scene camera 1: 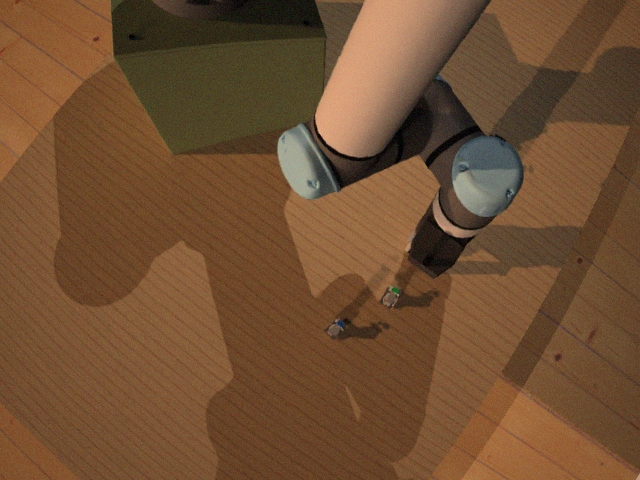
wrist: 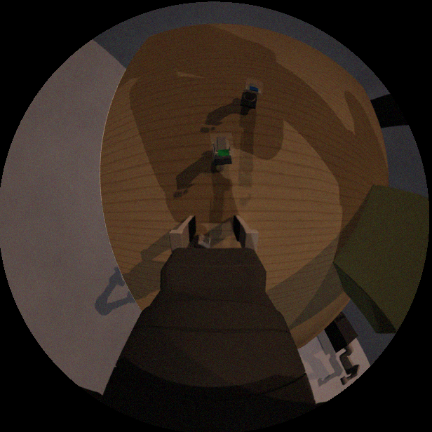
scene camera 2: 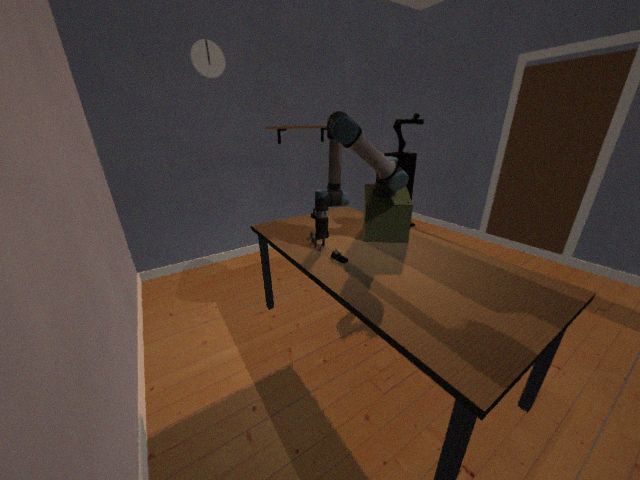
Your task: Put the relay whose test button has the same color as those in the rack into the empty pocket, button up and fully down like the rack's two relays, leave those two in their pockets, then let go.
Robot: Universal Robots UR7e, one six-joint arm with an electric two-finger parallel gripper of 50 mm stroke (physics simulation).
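Frame: origin at the arm's base, x down, y back, z left, level; millimetres.
Seen in the pictures: gripper, fingertip midpoint: (scene camera 2: 319, 246); arm's base, link origin: (scene camera 2: 383, 192).
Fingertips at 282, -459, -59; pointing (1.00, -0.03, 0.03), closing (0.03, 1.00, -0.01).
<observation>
Offsets run from my fingertips to a thing's top centre, as dx, dy, dz. Level surfaces: height alone.
A relay with a green button {-40, +9, -89} (scene camera 1: 390, 297) (wrist: 222, 151) stands on the table, ahead of my fingers. A relay with a blue button {-40, +48, -178} (scene camera 1: 335, 328) (wrist: 250, 97) stands farther off, upright. My gripper (wrist: 214, 223) (scene camera 2: 318, 242) points down, open, low over the table; in scene camera 1 its fingertips are hidden. A third small clear-cased relay (wrist: 203, 241) shows between the fingers, nearer the left one in the wrist view, partly hidden by the gripper body. Its button colour cannot be told. The rack, its pocket and its two relays cannot be made out.
A green robot pedestal (scene camera 1: 222, 93) (scene camera 2: 387, 222) (wrist: 387, 235) stands on the table {dx +4} (scene camera 2: 439, 289). A small dark object {-44, -1, +202} (scene camera 2: 339, 256) lies near the gripper in scene camera 2, too small to identify. The table's edge and a pale wall (wrist: 50, 200) are left in the wrist view.
</observation>
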